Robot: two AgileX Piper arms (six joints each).
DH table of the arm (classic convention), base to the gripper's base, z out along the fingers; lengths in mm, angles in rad. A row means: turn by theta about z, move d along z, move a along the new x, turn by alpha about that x. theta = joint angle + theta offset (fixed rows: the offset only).
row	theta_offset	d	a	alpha
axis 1	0.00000	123.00	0.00	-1.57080
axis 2	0.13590	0.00	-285.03	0.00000
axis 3	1.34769	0.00	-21.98	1.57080
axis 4	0.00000	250.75	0.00	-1.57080
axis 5	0.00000	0.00	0.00	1.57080
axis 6	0.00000	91.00	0.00	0.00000
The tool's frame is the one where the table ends.
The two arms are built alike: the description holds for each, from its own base.
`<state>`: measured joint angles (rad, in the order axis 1, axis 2, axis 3, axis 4, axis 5, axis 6); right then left.
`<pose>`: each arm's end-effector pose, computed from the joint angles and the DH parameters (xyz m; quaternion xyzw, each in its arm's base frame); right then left.
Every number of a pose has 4 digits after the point. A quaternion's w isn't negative.
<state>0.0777 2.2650 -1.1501 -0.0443 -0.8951 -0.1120 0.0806 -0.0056 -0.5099 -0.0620 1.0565 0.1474</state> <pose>0.4473 0.0380 0.1000 -0.0929 0.7468 -0.0074 0.6585 -0.0064 -0.0054 0.2805 0.0297 0.8471 0.0295 0.5297</pose>
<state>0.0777 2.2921 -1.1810 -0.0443 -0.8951 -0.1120 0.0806 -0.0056 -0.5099 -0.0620 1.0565 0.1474</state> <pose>0.4532 0.0384 0.0951 -0.0928 0.7455 -0.0075 0.6599 -0.0064 -0.0054 0.2805 0.0297 0.8471 0.0295 0.5297</pose>
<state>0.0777 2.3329 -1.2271 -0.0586 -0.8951 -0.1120 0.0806 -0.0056 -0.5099 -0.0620 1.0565 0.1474</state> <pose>0.4616 0.0401 0.0874 -0.0997 0.7430 -0.0064 0.6618 -0.0064 -0.0054 0.2805 0.0297 0.8471 0.0295 0.5297</pose>
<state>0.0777 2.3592 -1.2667 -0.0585 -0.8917 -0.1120 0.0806 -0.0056 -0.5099 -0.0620 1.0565 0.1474</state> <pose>0.4690 0.0407 0.0844 -0.0994 0.7397 -0.0067 0.6655 -0.0064 -0.0054 0.2805 0.0297 0.8471 0.0295 0.5297</pose>
